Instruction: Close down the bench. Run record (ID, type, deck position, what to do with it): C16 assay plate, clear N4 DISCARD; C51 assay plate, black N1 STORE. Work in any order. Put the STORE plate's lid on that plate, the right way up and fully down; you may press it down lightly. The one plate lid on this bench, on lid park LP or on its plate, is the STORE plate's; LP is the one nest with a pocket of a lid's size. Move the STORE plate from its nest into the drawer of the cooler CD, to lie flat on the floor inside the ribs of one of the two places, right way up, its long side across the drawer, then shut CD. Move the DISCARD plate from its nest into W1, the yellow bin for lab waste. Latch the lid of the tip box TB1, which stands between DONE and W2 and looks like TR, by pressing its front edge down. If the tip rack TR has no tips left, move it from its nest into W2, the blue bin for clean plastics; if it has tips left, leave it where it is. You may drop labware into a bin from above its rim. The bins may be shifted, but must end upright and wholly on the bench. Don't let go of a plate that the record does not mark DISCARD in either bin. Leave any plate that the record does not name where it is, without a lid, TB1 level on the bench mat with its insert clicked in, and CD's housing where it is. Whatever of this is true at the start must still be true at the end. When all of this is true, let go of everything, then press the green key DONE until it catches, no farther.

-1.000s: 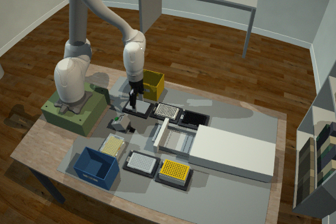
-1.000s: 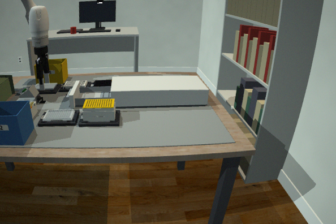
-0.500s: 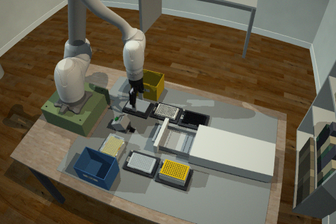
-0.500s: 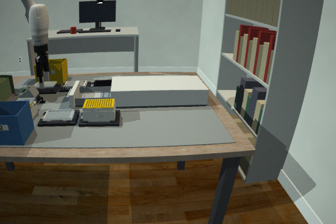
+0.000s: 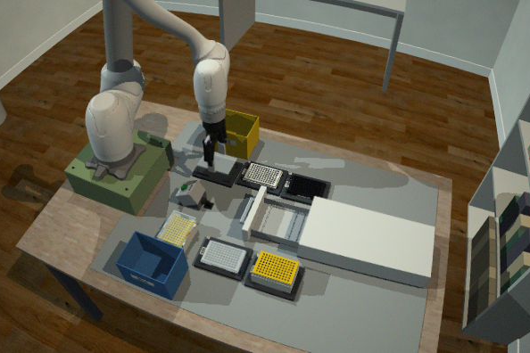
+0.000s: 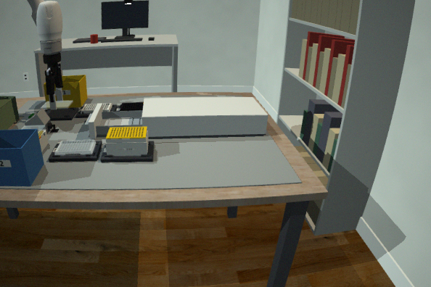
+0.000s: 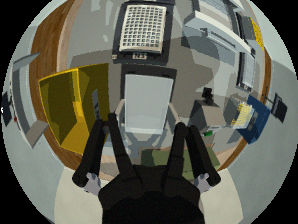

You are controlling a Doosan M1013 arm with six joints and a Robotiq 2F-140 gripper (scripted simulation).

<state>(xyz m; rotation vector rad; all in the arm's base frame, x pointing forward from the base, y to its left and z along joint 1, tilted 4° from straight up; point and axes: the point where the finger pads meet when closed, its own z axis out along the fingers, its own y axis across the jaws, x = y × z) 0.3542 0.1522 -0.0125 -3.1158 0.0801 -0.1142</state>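
My gripper is now 7 cm above the lid park. Also, from my hand: yellow bin W1: 16 cm to the left, 3 cm below; then green key DONE: 6 cm behind, 17 cm to the right, 1 cm below; then grey plate lid: 2 cm below.
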